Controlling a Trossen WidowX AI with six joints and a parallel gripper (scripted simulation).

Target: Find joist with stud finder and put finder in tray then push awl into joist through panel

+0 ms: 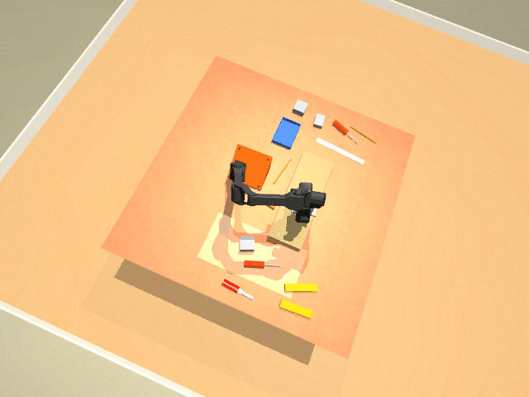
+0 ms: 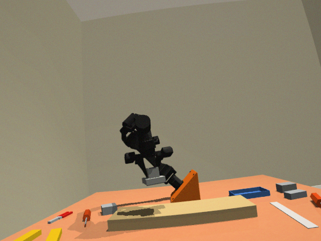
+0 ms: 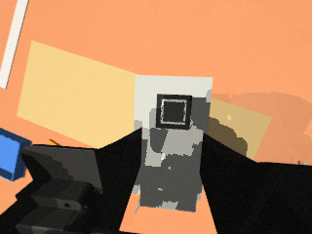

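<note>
My gripper tip is now 3 cm below the square indicator and 2 cm short of it. From my gripper tip the other things lie so: awl: 21 cm behind, 16 cm below, 1 cm to the left; then white ruler: 46 cm to the left, 17 cm below, 9 cm ahead; then grey stud finder: 2 cm above, 1 cm ahead.
</note>
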